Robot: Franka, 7 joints.
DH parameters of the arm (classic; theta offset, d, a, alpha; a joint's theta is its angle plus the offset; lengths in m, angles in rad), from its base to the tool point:
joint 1: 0 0.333 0 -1.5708
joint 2: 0 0 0 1.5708
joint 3: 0 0.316 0.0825 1.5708
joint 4: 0 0 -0.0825 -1.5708
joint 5: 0 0.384 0 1.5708
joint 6: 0 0 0.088 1.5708
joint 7: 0 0.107 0 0
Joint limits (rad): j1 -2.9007..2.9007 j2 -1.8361..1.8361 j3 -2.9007..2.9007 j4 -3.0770..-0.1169 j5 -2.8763..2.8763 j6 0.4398..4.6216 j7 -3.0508..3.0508
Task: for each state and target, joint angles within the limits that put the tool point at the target. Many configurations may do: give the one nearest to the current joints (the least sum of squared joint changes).
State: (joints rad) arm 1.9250 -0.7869 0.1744 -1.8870 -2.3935 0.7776 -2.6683
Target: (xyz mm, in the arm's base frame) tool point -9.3 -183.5 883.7
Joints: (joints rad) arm 1.9278 -1.2373 0.3504 -1.9888 -2.3662 0.5374 -2.6683
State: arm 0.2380 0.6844 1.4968 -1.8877 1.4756 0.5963 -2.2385
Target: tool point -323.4 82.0 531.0
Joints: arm 0.7066 0.4467 1.9822 -2.3937 1.3125 0.6045 -2.2385
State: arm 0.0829 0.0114 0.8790 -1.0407 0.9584 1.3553 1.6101
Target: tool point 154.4 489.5 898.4
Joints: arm 0.2492 0.1340 0.9709 -1.0014 1.0141 1.6135 1.6101
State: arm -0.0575 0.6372 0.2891 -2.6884 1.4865 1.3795 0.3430
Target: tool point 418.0 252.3 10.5
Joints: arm 0.0423 0.9874 0.2468 -2.0504 1.6763 1.5991 0.3430
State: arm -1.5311 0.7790 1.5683 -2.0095 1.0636 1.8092 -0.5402
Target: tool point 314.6 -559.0 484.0
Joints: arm -2.1869 0.8245 1.3174 -1.6841 1.0853 1.8220 -0.5402
